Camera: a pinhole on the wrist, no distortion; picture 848 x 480 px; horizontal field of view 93.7 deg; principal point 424.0 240.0 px. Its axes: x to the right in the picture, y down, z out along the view. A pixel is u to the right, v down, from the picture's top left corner.
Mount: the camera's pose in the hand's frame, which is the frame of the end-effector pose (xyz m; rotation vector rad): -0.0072 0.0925 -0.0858 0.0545 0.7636 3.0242
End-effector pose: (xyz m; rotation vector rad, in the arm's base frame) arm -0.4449 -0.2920 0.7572 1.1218 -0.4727 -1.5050
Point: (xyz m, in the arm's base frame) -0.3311 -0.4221 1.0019
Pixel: 362.3 42.1
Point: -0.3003 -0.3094 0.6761
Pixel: behind the camera
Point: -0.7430 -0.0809 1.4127
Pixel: 752.3 302.5
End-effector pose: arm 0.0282 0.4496 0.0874 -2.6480 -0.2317 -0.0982
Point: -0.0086 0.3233 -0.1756
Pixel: 545.6 251.9
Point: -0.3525 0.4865 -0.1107
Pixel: outside the picture
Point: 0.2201 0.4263 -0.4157
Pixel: 341.0 296.4
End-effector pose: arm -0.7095 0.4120 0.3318 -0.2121 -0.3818 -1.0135
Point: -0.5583 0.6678 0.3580
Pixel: 640.7 117.5
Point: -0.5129 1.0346 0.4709
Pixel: 696.9 115.2
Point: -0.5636 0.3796 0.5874
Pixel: 123.4 415.2
